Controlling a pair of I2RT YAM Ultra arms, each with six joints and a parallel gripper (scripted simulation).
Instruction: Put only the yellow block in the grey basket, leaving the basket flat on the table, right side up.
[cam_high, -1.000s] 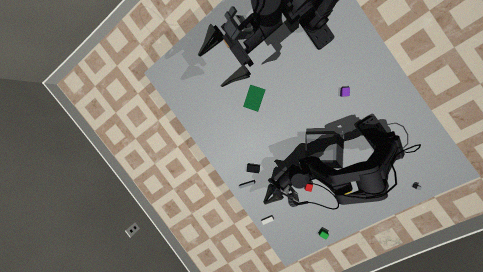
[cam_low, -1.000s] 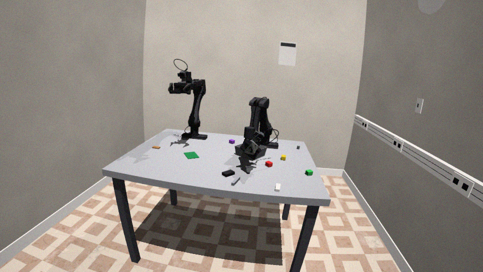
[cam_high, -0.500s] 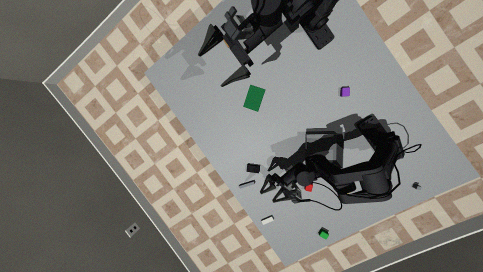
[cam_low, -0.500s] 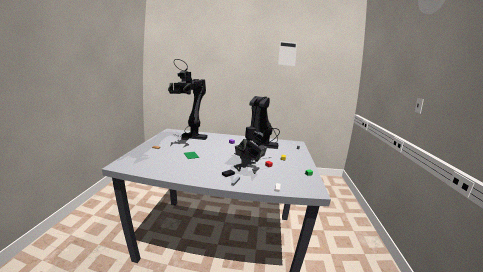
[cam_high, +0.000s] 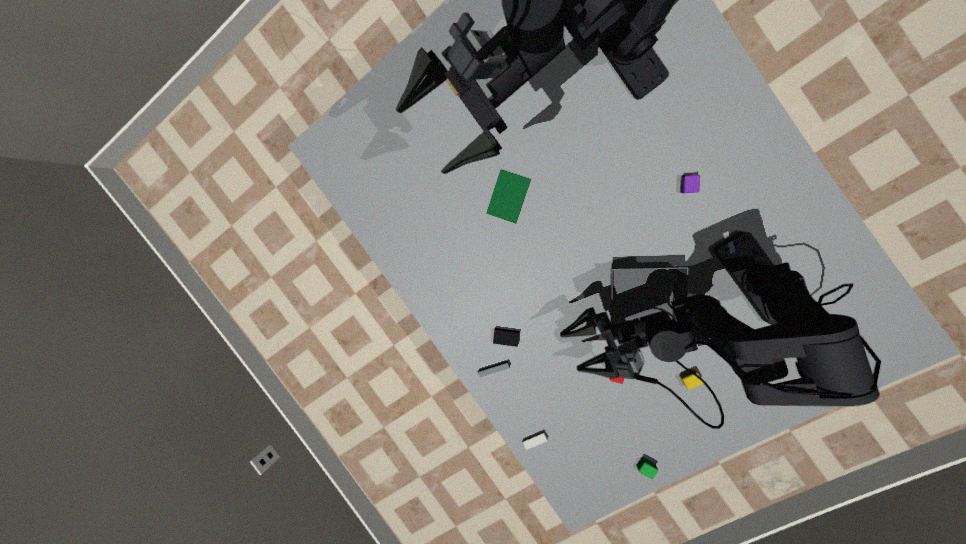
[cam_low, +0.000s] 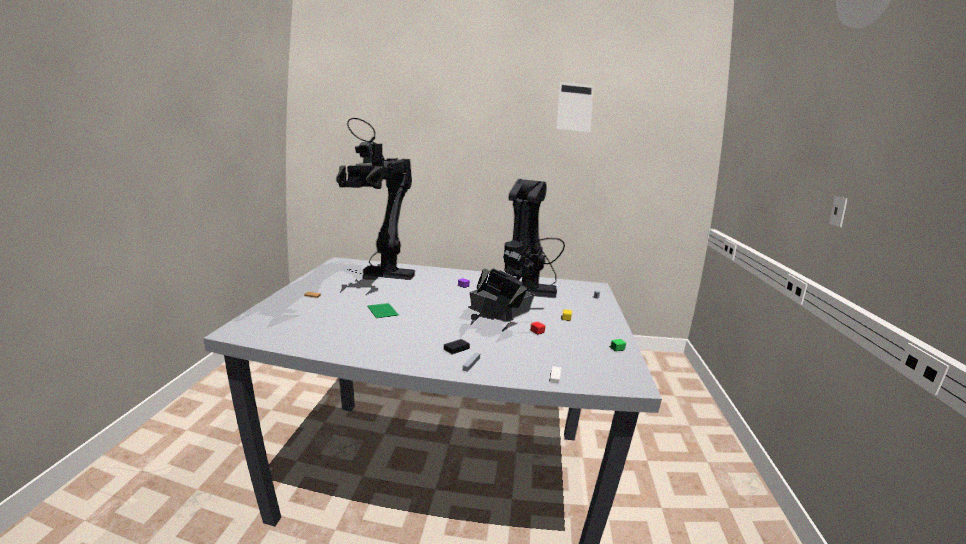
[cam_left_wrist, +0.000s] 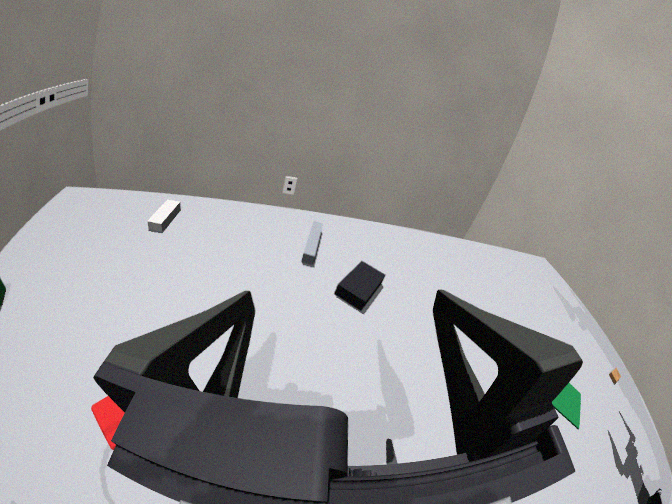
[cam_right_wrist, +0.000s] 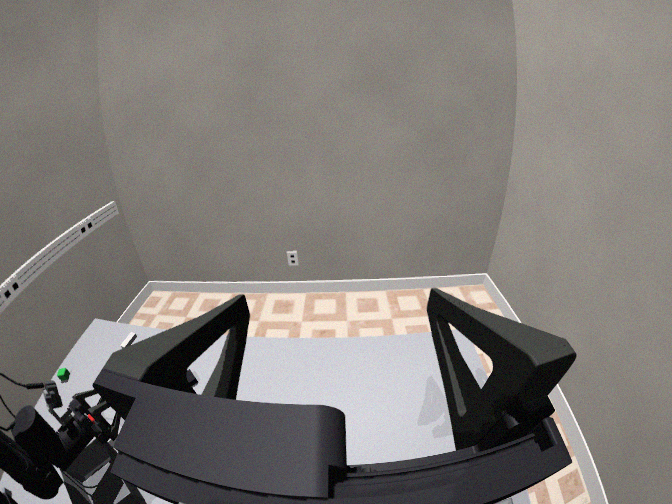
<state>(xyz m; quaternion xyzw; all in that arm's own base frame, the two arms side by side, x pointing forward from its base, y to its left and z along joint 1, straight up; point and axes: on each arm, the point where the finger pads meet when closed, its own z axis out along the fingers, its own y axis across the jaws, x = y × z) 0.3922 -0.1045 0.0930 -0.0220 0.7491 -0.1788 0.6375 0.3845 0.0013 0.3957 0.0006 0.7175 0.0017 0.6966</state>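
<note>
The yellow block lies 210 mm to the left of my left hand, 180 mm behind it and 100 mm below it. The rest, counted from my left hand: red block: 130 mm to the left, 100 mm below, 50 mm behind; green card: 350 mm to the right, 110 mm below, 40 mm behind; grey basket: 180 mm behind, 90 mm below.
</note>
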